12 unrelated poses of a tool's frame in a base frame.
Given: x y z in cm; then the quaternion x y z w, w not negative.
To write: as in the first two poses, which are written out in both.
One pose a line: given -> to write
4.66, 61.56, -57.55, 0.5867, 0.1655, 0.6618, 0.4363 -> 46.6, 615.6, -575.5, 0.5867, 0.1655, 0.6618, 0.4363
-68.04, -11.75, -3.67, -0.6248, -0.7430, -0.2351, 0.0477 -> -680.4, -117.5, -36.7, -0.6248, -0.7430, -0.2351, 0.0477
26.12, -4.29, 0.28, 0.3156, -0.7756, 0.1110, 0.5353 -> 261.2, -42.9, 2.8, 0.3156, -0.7756, 0.1110, 0.5353
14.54, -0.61, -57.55, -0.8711, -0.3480, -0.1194, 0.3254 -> 145.4, -6.1, -575.5, -0.8711, -0.3480, -0.1194, 0.3254
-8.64, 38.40, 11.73, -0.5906, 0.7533, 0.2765, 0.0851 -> -86.4, 384.0, 117.3, -0.5906, 0.7533, 0.2765, 0.0851
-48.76, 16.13, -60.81, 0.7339, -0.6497, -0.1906, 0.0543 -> -487.6, 161.3, -608.1, 0.7339, -0.6497, -0.1906, 0.0543
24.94, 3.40, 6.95, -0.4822, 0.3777, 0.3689, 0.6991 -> 249.4, 34.0, 69.5, -0.4822, 0.3777, 0.3689, 0.6991
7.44, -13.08, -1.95, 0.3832, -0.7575, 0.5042, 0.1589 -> 74.4, -130.8, -19.5, 0.3832, -0.7575, 0.5042, 0.1589
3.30, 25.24, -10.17, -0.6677, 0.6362, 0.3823, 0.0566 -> 33.0, 252.4, -101.7, -0.6677, 0.6362, 0.3823, 0.0566
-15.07, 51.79, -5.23, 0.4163, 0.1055, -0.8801, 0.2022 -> -150.7, 517.9, -52.3, 0.4163, 0.1055, -0.8801, 0.2022
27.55, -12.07, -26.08, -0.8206, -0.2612, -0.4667, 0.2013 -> 275.5, -120.7, -260.8, -0.8206, -0.2612, -0.4667, 0.2013
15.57, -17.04, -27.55, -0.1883, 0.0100, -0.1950, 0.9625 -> 155.7, -170.4, -275.5, -0.1883, 0.0100, -0.1950, 0.9625
